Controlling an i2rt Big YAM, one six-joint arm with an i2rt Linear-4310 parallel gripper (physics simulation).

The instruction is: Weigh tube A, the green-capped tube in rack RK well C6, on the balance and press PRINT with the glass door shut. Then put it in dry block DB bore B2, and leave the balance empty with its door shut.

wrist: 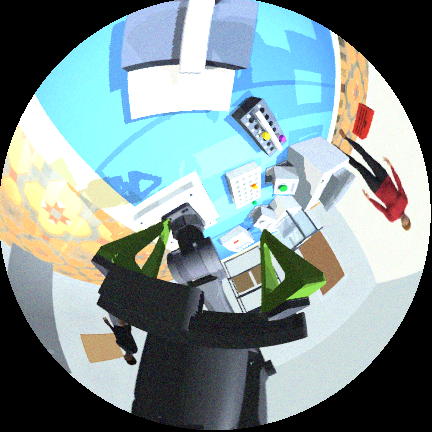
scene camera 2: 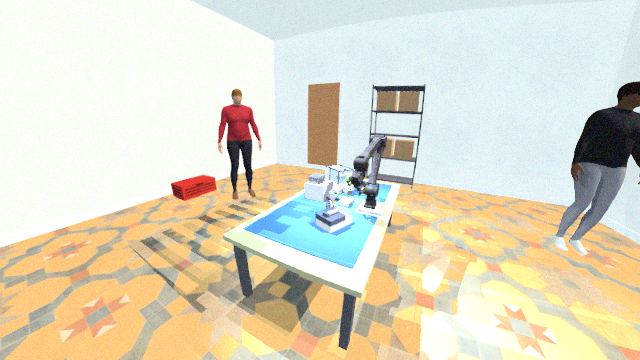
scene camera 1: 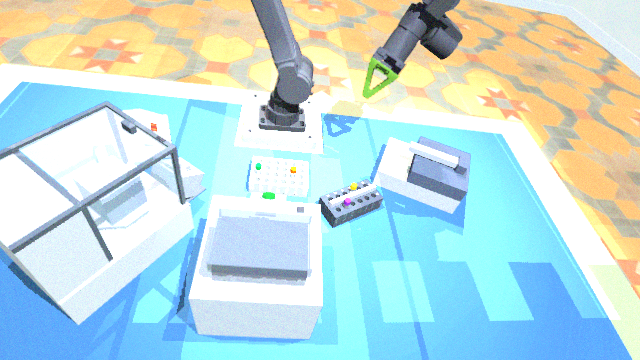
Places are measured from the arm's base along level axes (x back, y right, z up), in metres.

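Pixels of known places: gripper, fingertip midpoint: [wrist: 214, 228] [scene camera 2: 354, 191] [scene camera 1: 365, 95]; arm's base, link origin: [wrist: 184, 219] [scene camera 2: 370, 205] [scene camera 1: 281, 120].
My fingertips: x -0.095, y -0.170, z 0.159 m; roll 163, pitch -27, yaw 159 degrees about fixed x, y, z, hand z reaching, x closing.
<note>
Ahead of a thing's pixels: the offset from my fingertips to its middle. "pt": to the spot under its first point.
The green-capped tube @[dx -0.106, dy +0.227, dz -0.150 m] [scene camera 1: 258, 166] [wrist: 255, 203] stands in a corner well of the white rack @[dx -0.100, dy +0.179, dz -0.166 m] [scene camera 1: 254, 187] [wrist: 243, 192]. The glass-walled balance @[dx -0.239, dy +0.465, dz -0.070 m] [scene camera 1: 135, 265] [wrist: 295, 227] stands at the left in the first scene view; I cannot tell whether its door is shut, and no tube shows inside. The dark block with two rows of bores @[pt dx -0.207, dy +0.026, dz -0.175 m] [scene camera 1: 350, 218] [wrist: 243, 111], seemingly the dry block, holds a yellow-capped and a magenta-capped tube, with a white bar along its top. My gripper [scene camera 1: 368, 94] [wrist: 214, 228] is open and empty, high beyond the table's back edge, to the right of the arm's base, away from the rack.
An orange-capped tube @[dx -0.111, dy +0.151, dz -0.150 m] [scene camera 1: 293, 170] [wrist: 255, 186] is also in the rack. A large white machine @[dx -0.314, dy +0.213, dz -0.086 m] [scene camera 1: 257, 315] [wrist: 322, 150] stands in front of the rack, with a green button @[dx -0.202, dy +0.205, dz -0.117 m] [scene camera 1: 268, 195] [wrist: 283, 188] between them. A grey-lidded device @[dx -0.077, dy -0.168, dz -0.130 m] [scene camera 1: 440, 172] [wrist: 150, 45] stands right of the dark block.
</note>
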